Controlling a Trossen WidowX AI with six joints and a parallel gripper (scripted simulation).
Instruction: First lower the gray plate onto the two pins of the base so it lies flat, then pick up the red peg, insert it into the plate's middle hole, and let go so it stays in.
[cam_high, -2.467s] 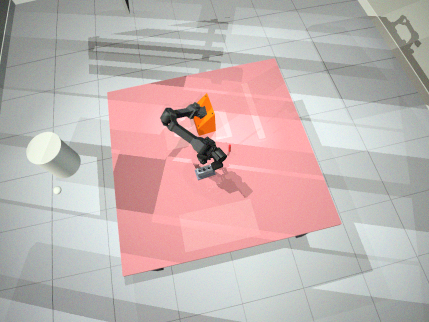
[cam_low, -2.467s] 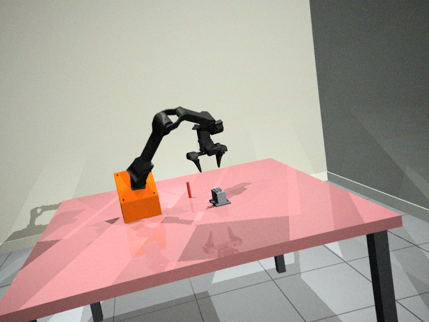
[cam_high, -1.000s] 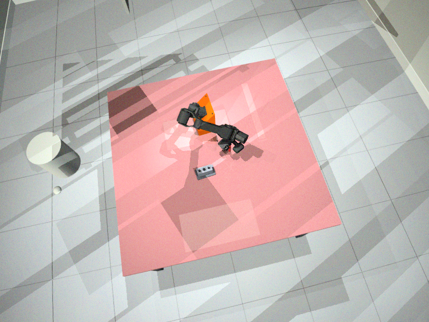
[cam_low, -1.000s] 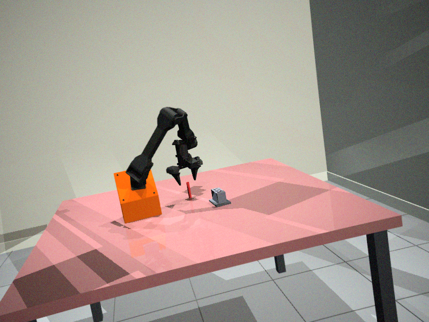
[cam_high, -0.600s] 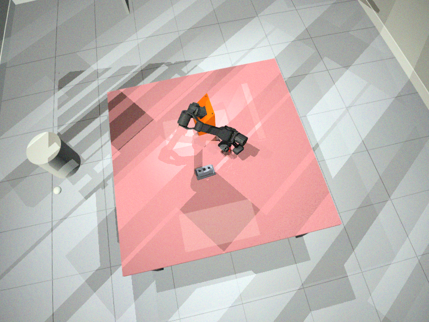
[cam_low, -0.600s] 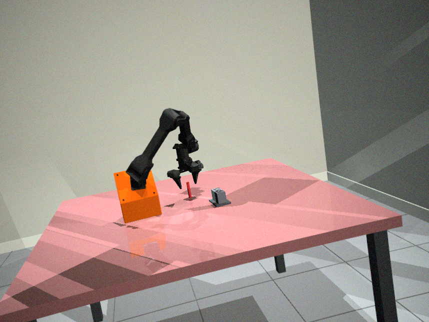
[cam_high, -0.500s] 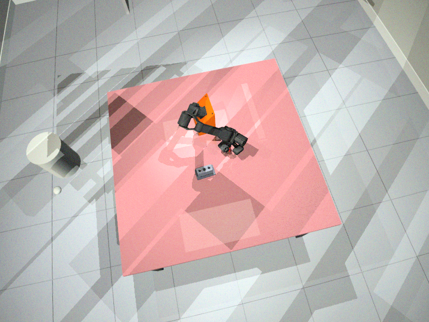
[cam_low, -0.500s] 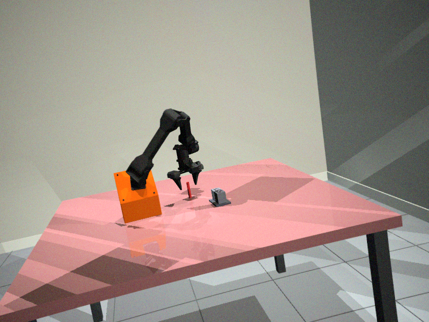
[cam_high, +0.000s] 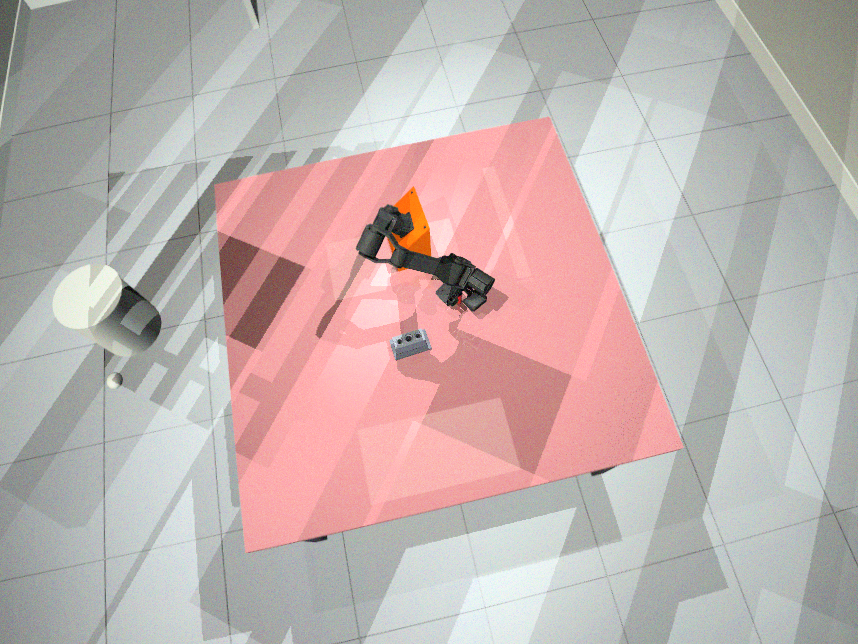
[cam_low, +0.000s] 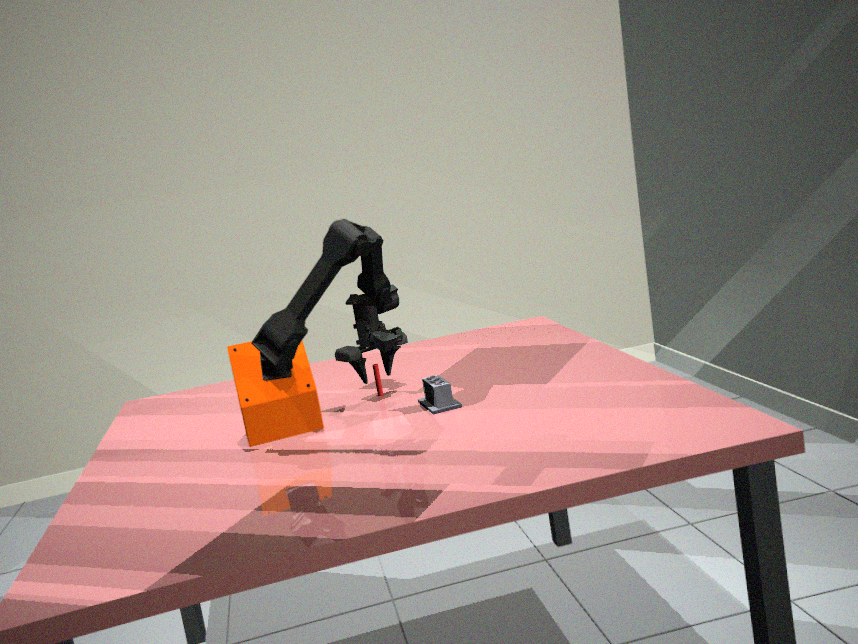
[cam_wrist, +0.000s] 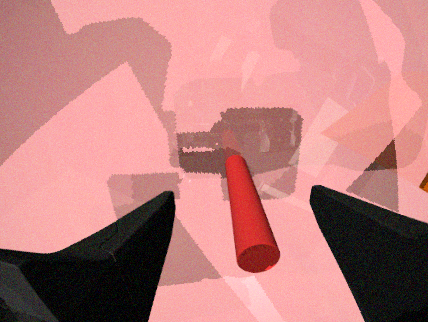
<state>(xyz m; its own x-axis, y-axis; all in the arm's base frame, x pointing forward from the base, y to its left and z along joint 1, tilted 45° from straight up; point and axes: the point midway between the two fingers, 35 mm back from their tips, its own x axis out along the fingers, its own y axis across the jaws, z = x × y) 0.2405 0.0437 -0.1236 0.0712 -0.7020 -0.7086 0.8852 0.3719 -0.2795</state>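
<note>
Right now my gripper tip is 190 mm to the left of the gray plate and 110 mm short of it. The rest, counted from my gripper tip: red peg right at my gripper tip.
</note>
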